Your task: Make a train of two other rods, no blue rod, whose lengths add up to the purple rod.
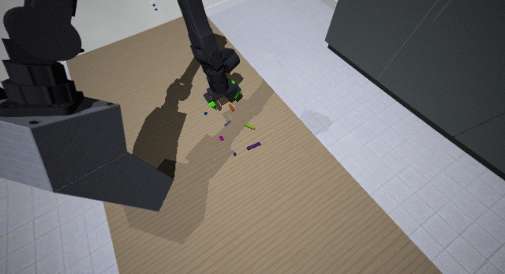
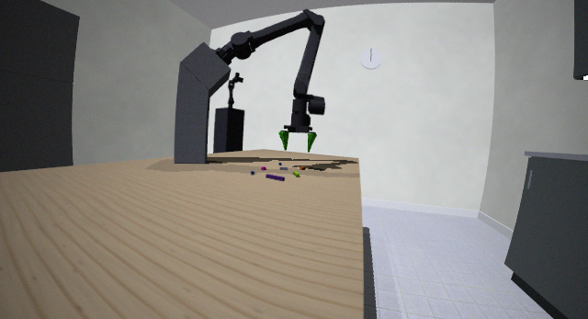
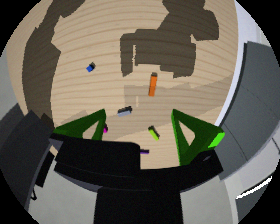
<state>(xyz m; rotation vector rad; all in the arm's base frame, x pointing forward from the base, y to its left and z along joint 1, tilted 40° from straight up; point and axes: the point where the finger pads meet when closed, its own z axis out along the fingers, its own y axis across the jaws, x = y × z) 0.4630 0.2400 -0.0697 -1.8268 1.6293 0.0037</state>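
Right now the magenta rod is 12 cm to the right of my hand, 8 cm below it and 6 cm behind it. Round my hand: orange rod (8 cm below, 2 cm to the left, 2 cm ahead); lime rod (11 cm to the right, 8 cm below, 7 cm ahead); grey rod (8 cm below, 5 cm to the right, 2 cm behind).
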